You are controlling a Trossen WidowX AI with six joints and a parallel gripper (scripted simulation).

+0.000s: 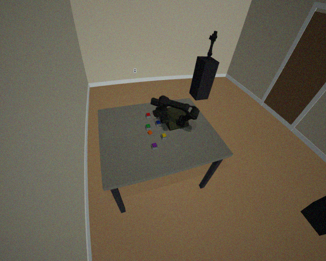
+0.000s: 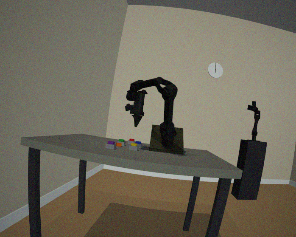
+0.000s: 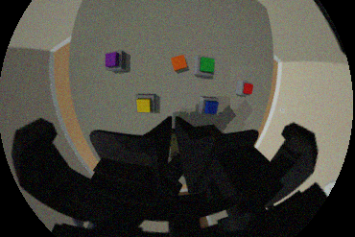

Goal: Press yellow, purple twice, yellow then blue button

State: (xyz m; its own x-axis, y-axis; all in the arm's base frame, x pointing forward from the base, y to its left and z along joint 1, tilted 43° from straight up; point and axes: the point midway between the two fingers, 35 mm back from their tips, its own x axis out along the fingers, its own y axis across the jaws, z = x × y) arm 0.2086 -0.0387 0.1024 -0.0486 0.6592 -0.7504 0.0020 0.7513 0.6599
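My gripper tip is now 11 cm to the left of the blue button, 10 cm above it and 1 cm past it. Round my gripper tip: orange block: 12 cm below, 9 cm ahead, 2 cm to the right; green button: 10 cm below, 9 cm ahead, 8 cm to the right; yellow button: 10 cm below, 7 cm to the left, 1 cm behind.
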